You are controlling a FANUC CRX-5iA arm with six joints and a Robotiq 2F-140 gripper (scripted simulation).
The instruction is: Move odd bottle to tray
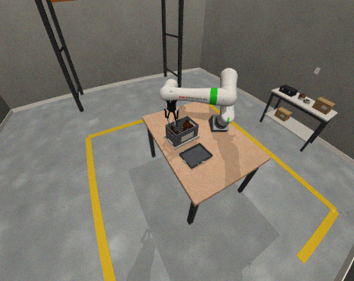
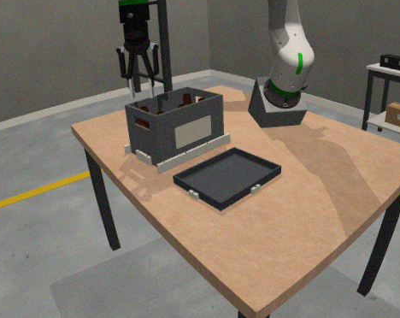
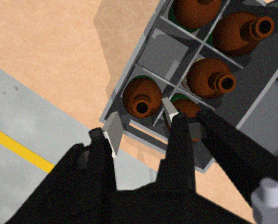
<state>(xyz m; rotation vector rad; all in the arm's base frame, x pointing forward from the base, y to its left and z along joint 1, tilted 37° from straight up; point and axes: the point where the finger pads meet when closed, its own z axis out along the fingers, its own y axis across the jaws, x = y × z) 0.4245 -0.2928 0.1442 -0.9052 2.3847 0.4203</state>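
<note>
The dark grey crate is 9 cm behind my hand, 4 cm to the left of it and 14 cm below it. Also, from my hand: dark tray 7 cm behind, 31 cm to the left, 21 cm below; then bottle 18 cm behind, 1 cm to the right, 14 cm below.
</note>
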